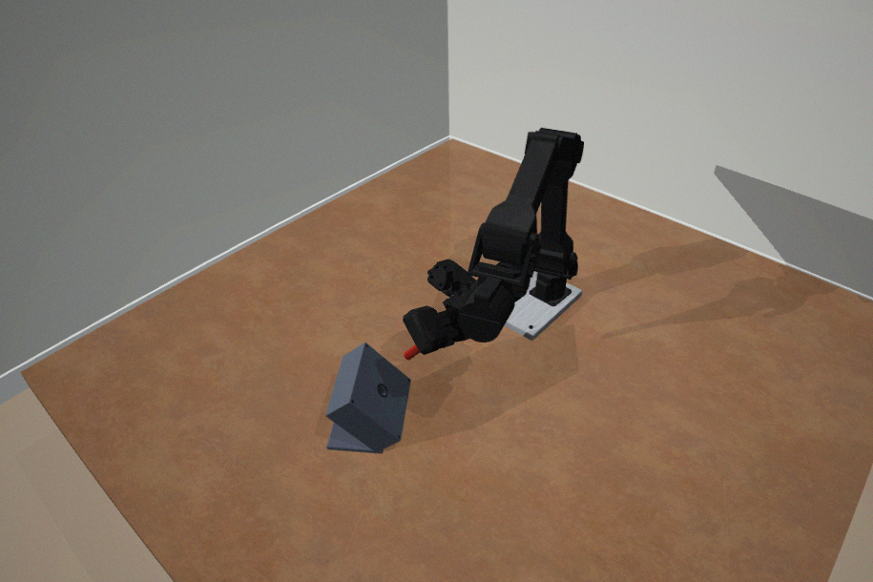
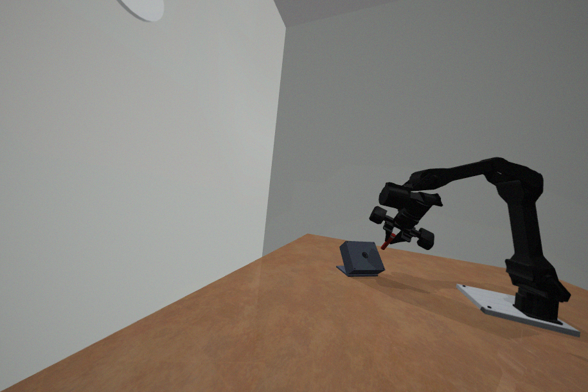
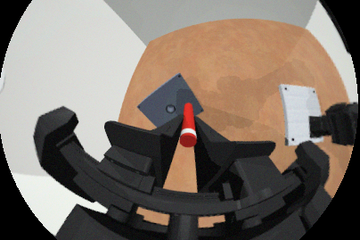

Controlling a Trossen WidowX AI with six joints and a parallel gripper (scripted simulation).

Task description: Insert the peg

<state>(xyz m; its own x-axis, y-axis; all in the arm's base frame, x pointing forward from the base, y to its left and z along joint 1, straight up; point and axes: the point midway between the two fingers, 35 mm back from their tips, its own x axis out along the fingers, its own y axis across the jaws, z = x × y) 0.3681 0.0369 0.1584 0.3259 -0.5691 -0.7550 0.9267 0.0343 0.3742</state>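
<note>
Right now my gripper tip is 80 mm short of the panel, 40 mm to the left of it and 80 mm above it. Also, from my gripper tip: red peg 10 mm behind, 10 mm to the left, 10 mm above.
</note>
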